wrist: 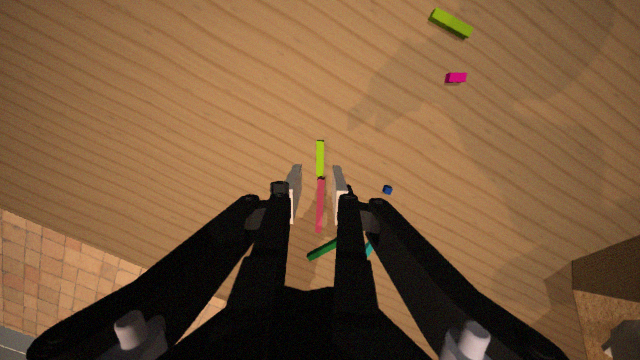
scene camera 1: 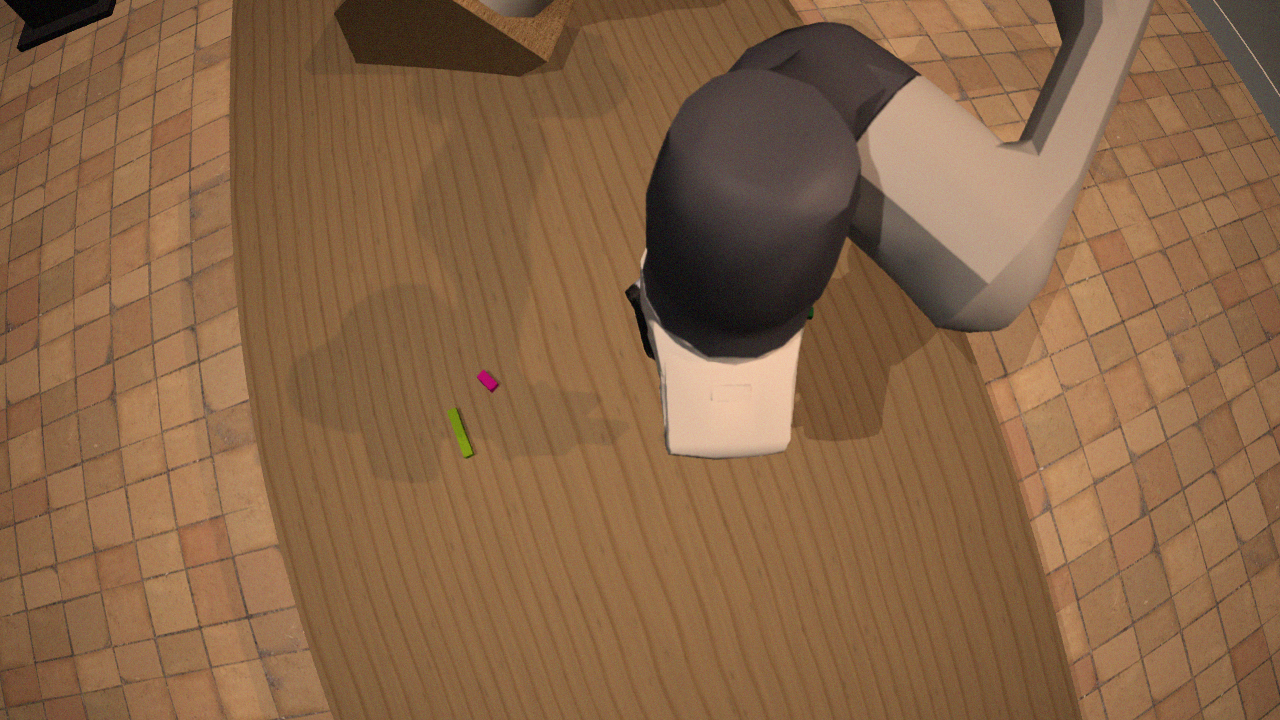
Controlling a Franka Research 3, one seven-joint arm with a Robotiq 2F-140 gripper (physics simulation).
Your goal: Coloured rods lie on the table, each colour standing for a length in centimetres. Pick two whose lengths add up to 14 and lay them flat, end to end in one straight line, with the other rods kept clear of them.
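Observation:
In the wrist view a lime rod and a pinkish-red rod lie flat in one line, end to end; whether they touch is too small to tell. My gripper is open and empty above them, its fingers on either side of the line. A second lime rod and a magenta rod lie apart from the line. A blue piece lies to the right. A dark green rod and a teal rod are partly hidden by the right finger.
In the scene view the arm hides the line of rods, and a bit of green shows beside it. A brown wooden holder stands on the table. Tiled floor lies beyond the table's edges.

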